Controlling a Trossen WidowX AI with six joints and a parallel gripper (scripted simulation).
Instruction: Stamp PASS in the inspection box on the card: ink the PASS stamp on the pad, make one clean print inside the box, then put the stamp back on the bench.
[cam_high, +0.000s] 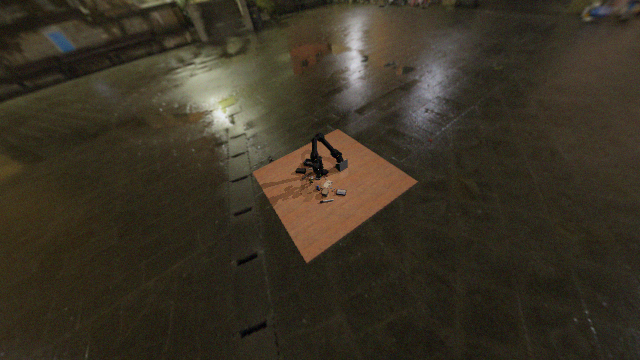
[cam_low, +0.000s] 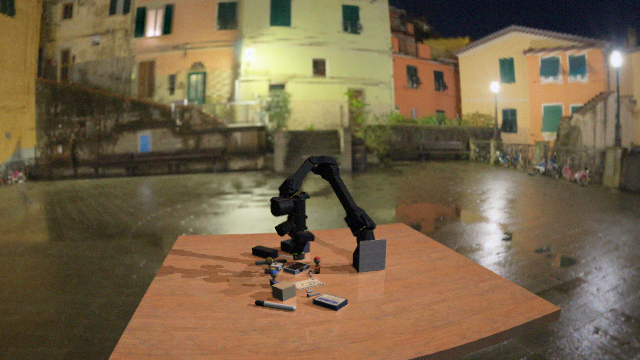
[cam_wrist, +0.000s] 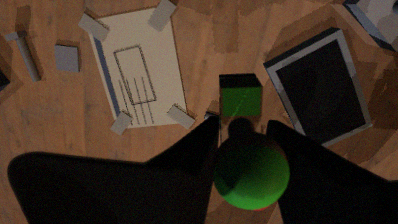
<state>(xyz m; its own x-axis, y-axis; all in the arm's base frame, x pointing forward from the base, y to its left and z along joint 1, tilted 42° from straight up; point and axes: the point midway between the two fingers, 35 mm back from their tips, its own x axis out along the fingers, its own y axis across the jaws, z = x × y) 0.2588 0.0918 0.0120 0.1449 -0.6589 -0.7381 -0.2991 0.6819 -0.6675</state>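
Right now my gripper tip is 30 mm past the white card, 70 mm to the right of it and 100 mm above it. Round my gripper tip: PASS stamp: right at my gripper tip; then red-knob stamp: 70 mm behind, 50 mm to the right, 80 mm below; then ink pad: 10 mm ahead, 80 mm to the right, 90 mm below.
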